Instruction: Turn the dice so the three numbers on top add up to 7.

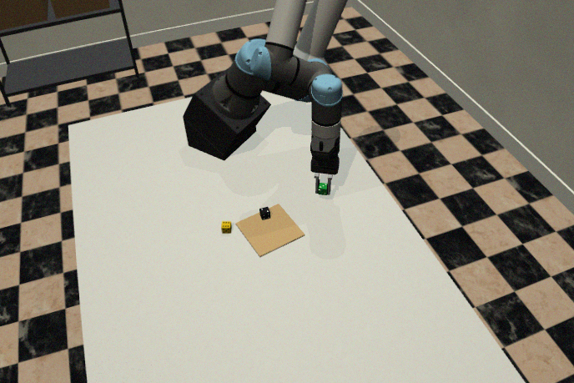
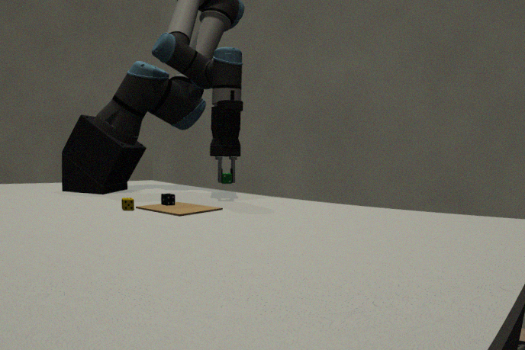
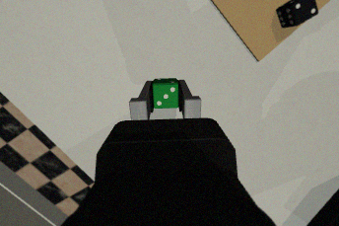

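My gripper is now 60 mm short of the tan mat, 170 mm to the left of it and 70 mm above it. From my hand the other things lie so: yellow die 30 mm ahead, 280 mm to the right, 60 mm below; then black die 10 mm ahead, 170 mm to the right, 50 mm below; then green die 10 mm below.
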